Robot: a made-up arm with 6 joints.
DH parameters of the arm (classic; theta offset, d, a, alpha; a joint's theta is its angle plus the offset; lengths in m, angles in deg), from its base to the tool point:
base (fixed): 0 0.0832 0 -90
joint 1: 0 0.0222 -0.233 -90
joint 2: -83.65 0 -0.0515 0
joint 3: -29.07 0 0.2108 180
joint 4: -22.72 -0.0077 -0.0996 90
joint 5: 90 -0.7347 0.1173 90
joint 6: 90 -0.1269 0.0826 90
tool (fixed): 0 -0.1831 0 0
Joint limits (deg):
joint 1: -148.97..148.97
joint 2: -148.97..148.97
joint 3: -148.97..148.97
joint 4: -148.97..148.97
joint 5: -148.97..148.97
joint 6: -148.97..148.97
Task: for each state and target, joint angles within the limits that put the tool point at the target. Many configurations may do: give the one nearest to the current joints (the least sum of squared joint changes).
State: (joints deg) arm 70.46 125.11 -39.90 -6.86 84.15 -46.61
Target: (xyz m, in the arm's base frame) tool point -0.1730 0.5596 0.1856
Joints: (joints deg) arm 72.04 143.44 -12.37 32.18 88.79 -53.56
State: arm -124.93 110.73 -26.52 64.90 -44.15 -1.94
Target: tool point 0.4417 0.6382 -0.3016
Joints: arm -140.12 121.24 -18.62 36.79 -40.47 17.88
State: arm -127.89 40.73 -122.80 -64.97 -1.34 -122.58
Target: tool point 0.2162 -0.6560 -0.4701
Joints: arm -131.12 43.73 -125.31 -21.48 -0.60 -92.36
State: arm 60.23 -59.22 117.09 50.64 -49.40 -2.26
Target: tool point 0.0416 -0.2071 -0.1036
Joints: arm 84.74 -104.90 80.17 98.94 -30.91 -14.78
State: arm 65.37 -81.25 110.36 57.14 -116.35 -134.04
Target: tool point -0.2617 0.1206 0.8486
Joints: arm 71.79 -78.76 113.32 61.45 -113.71 -126.84
